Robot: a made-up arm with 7 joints. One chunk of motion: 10 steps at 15 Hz.
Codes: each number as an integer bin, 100 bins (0 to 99) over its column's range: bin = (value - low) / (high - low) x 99, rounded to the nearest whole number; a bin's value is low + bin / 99 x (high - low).
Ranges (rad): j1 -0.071..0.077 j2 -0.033..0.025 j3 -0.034..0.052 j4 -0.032..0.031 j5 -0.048..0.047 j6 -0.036..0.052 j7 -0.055..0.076
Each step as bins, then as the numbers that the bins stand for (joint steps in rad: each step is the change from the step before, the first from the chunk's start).
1 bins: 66 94 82 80 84 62 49
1 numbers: 0.02767 0.02207 0.03723 0.01891 0.03261 0.01911 0.00984
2 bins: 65 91 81 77 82 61 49
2 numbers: 0.02617 0.02031 0.03636 0.01700 0.03069 0.01822 0.00984
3 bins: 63 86 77 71 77 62 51
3 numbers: 0.02318 0.01738 0.03289 0.01318 0.02589 0.01911 0.01248
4 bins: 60 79 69 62 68 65 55
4 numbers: 0.01870 0.01328 0.02594 0.00745 0.01725 0.02178 0.01778
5 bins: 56 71 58 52 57 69 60
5 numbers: 0.01272 0.00860 0.01638 0.00109 0.00670 0.02533 0.02439
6 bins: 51 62 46 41 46 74 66
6 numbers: 0.00524 0.00332 0.00596 -0.00591 -0.00386 0.02978 0.03233
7 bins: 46 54 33 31 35 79 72
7 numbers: -0.00223 -0.00136 -0.00533 -0.01227 -0.01441 0.03422 0.04027
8 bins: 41 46 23 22 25 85 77
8 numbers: -0.00971 -0.00605 -0.01402 -0.01800 -0.02401 0.03956 0.04689
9 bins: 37 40 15 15 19 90 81
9 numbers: -0.01569 -0.00957 -0.02097 -0.02245 -0.02977 0.04400 0.05218
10 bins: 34 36 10 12 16 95 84
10 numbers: -0.02017 -0.01191 -0.02531 -0.02436 -0.03265 0.04844 0.05615
